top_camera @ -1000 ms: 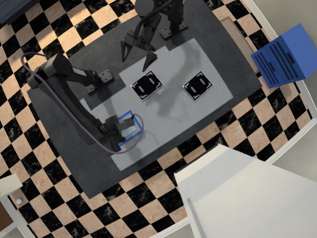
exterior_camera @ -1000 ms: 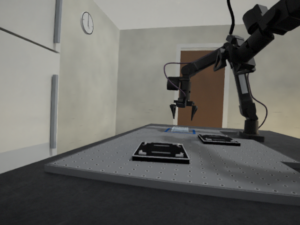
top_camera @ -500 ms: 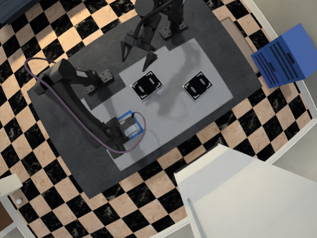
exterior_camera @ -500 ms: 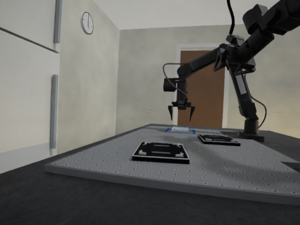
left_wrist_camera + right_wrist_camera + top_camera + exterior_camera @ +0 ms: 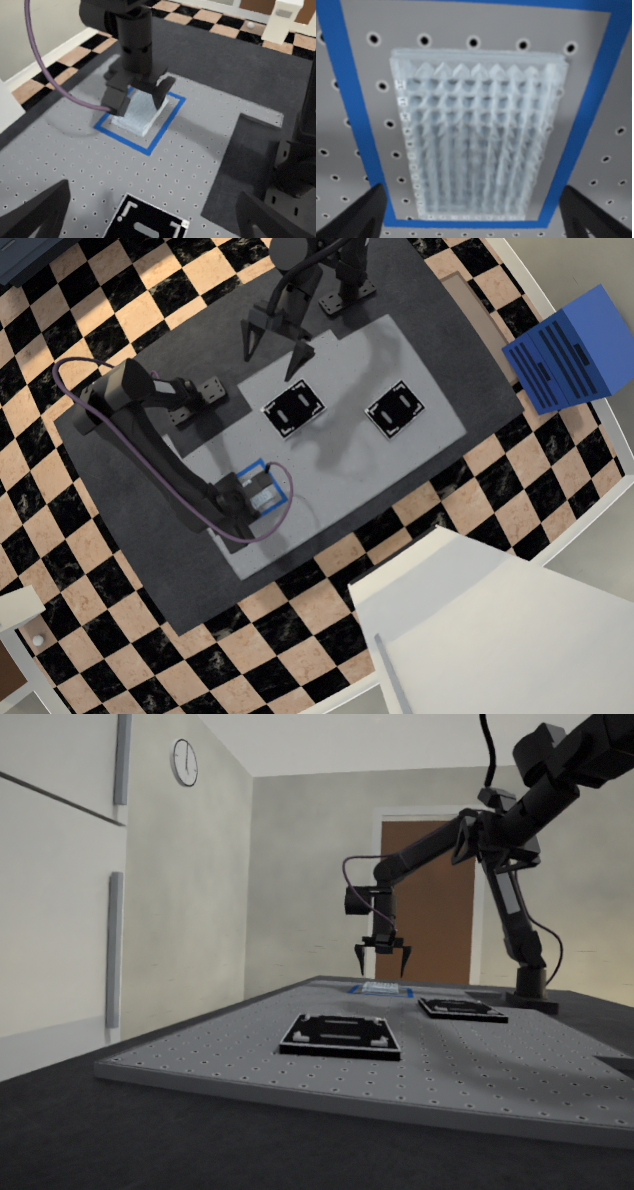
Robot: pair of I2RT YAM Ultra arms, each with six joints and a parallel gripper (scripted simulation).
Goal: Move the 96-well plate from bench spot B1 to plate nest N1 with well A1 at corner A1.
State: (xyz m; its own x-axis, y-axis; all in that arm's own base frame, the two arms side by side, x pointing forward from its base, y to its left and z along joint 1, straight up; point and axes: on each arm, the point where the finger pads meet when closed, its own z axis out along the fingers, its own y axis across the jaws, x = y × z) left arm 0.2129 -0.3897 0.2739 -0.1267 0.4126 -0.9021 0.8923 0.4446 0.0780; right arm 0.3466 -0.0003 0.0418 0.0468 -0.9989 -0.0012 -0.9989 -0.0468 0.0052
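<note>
Now: right hand 4 cm above the clear 96-well plate.
</note>
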